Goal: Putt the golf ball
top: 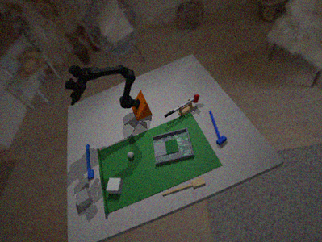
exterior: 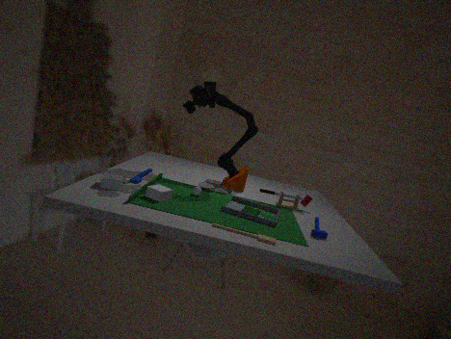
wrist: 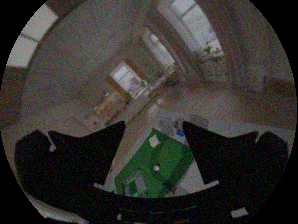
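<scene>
Now: the red putter 63 cm to the left of my gripper tip, 37 cm below it and 10 cm ahead of it. Also, from my gripper tip: small wooden frame: 65 cm to the left, 39 cm below, 11 cm ahead; then green mat: 43 cm below, 34 cm ahead, 27 cm to the left; then white golf ball: 40 cm below, 24 cm ahead, 15 cm to the left.
</scene>
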